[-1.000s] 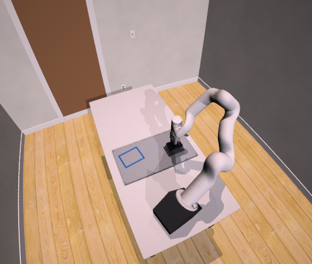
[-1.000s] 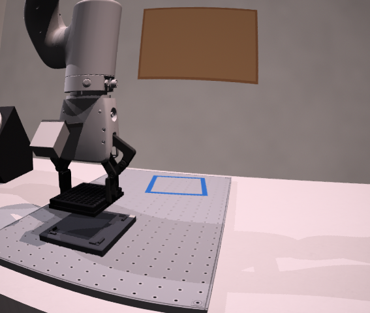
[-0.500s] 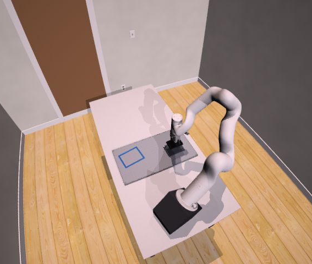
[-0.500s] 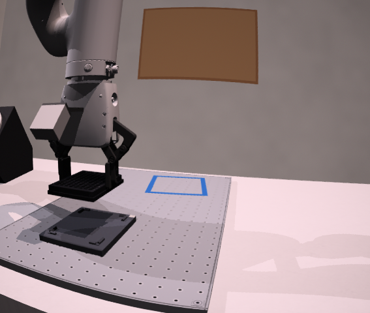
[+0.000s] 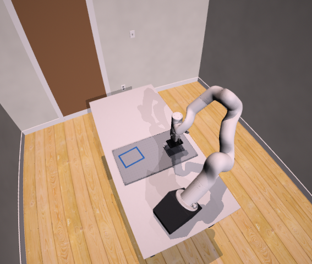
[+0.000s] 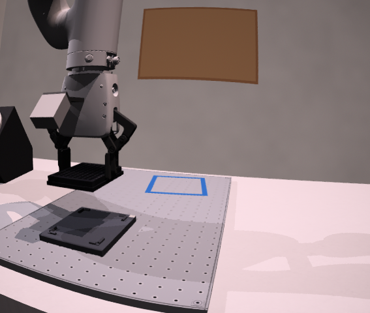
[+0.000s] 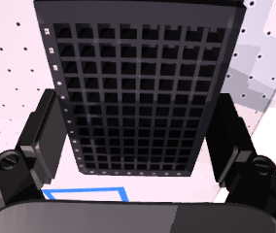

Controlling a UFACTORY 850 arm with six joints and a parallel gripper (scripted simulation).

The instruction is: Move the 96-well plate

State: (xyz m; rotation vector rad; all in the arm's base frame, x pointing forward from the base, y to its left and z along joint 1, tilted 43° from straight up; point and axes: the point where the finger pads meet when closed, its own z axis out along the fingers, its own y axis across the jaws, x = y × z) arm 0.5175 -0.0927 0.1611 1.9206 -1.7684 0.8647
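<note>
Now: hand 10 cm above the plate nest N1. Also, from my hand: black 96-well plate 1 cm below.
</note>
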